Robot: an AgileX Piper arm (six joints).
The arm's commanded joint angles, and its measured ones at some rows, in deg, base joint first. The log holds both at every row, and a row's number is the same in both.
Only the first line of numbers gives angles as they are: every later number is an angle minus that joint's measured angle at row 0.
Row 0, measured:
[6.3 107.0 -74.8 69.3 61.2 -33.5]
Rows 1 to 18, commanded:
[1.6 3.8 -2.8 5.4 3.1 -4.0]
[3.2 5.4 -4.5 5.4 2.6 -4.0]
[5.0 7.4 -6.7 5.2 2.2 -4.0]
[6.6 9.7 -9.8 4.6 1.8 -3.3]
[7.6 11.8 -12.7 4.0 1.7 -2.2]
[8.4 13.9 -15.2 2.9 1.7 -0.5]
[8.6 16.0 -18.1 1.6 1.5 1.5]
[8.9 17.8 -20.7 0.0 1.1 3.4]
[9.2 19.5 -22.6 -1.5 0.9 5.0]
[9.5 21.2 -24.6 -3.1 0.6 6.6]
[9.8 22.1 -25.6 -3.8 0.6 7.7]
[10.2 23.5 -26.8 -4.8 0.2 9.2]
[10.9 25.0 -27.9 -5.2 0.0 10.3]
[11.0 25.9 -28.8 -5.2 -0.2 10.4]
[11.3 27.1 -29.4 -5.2 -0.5 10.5]
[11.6 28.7 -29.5 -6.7 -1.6 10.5]
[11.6 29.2 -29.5 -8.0 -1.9 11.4]
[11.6 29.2 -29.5 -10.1 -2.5 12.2]
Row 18, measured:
[11.5 28.8 -29.1 -7.6 -1.7 11.0]
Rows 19 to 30, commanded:
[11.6 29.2 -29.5 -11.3 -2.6 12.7]
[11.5 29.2 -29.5 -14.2 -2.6 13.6]
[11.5 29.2 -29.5 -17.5 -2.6 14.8]
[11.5 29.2 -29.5 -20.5 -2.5 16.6]
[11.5 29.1 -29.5 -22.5 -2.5 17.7]
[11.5 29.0 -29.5 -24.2 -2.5 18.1]
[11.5 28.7 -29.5 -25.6 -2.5 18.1]
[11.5 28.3 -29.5 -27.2 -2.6 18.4]
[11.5 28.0 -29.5 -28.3 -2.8 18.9]
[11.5 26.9 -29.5 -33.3 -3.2 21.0]
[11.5 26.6 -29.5 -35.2 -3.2 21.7]
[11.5 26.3 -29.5 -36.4 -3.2 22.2]
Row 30, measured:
[11.5 27.2 -29.3 -34.2 -3.2 21.1]
